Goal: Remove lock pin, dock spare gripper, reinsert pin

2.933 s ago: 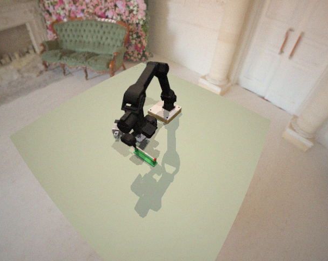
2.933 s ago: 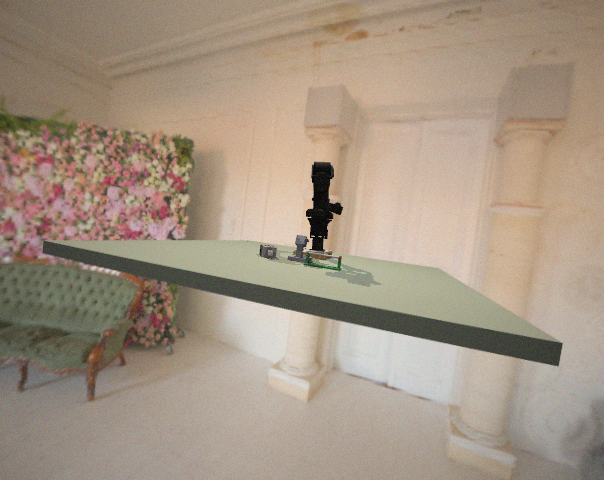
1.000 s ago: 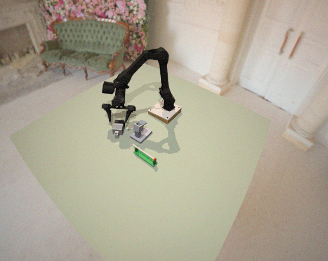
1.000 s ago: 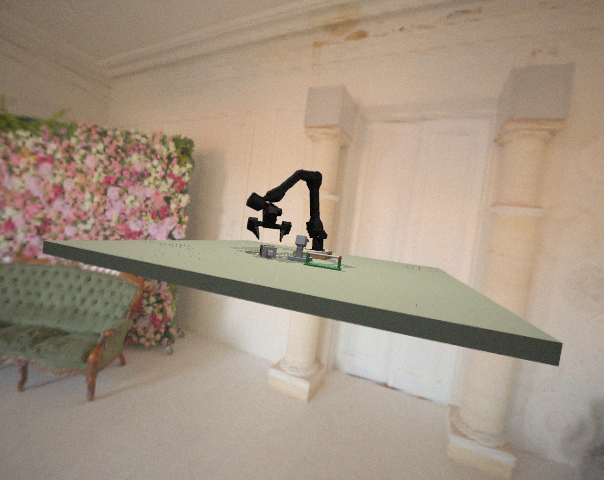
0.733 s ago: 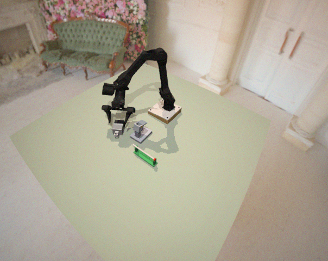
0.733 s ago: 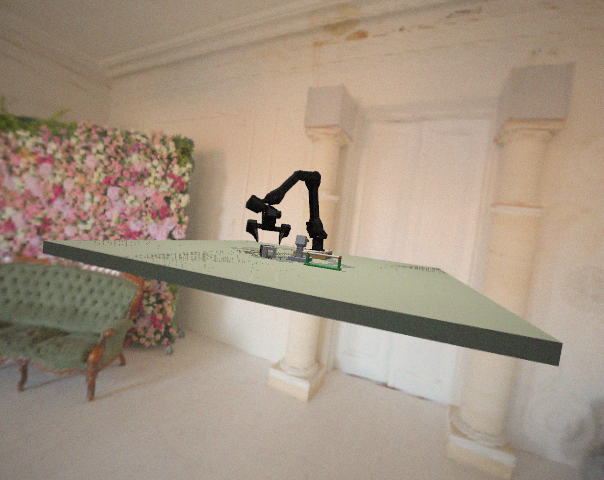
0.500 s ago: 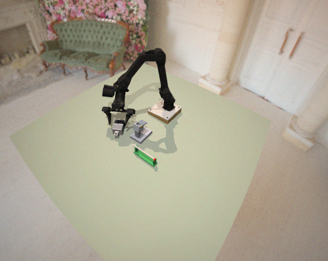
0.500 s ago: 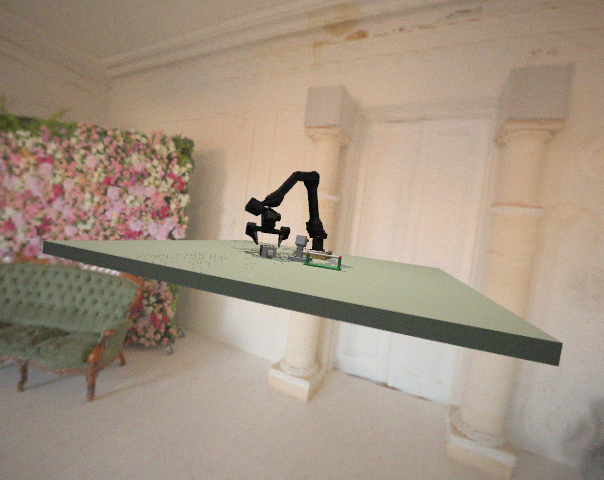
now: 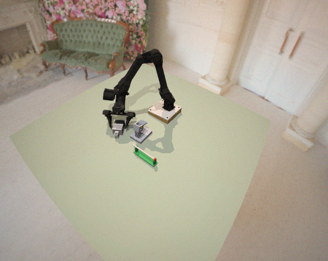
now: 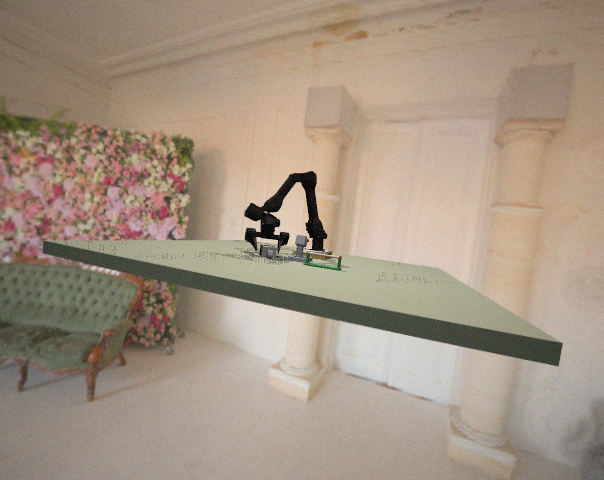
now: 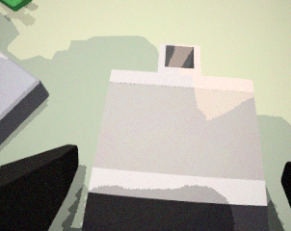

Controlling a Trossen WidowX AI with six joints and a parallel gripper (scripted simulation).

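My gripper tip is now 1 cm to the right of the spare gripper. The rest, counted from my gripper tip: grey mount: 12 cm to the left, 7 cm behind, 3 cm above; green rack: 25 cm to the left, 2 cm ahead.
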